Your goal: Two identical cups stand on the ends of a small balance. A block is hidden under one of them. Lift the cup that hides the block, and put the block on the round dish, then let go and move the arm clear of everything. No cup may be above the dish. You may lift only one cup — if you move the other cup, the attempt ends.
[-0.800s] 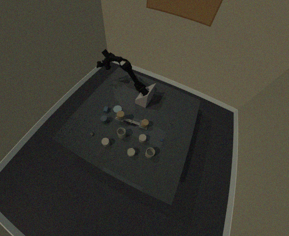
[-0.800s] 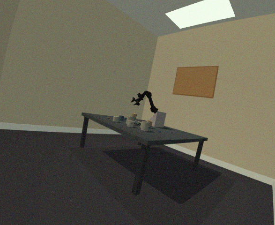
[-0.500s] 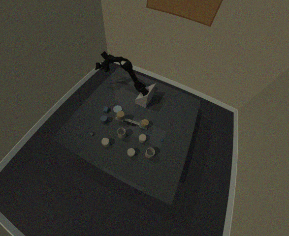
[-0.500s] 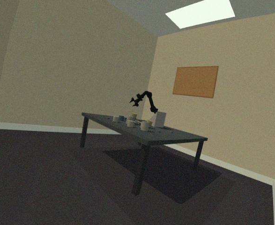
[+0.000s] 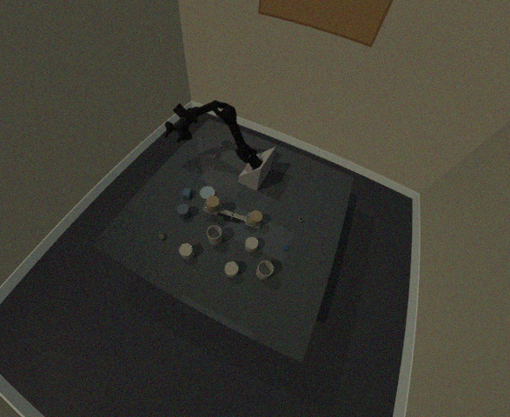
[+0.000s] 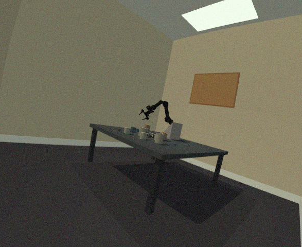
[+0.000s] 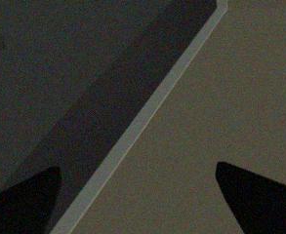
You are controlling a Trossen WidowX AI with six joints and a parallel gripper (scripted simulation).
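Now: gripper tip 71 cm to the right of the tan cup, 21 cm short of it and 14 cm above it. Round my gripper tip: brown block: 54 cm ahead, 26 cm to the left, 19 cm below; then pale blue round dish: 34 cm to the left, 19 cm below, 15 cm ahead; then pale beam: 56 cm to the left, 24 cm ahead, 16 cm below.
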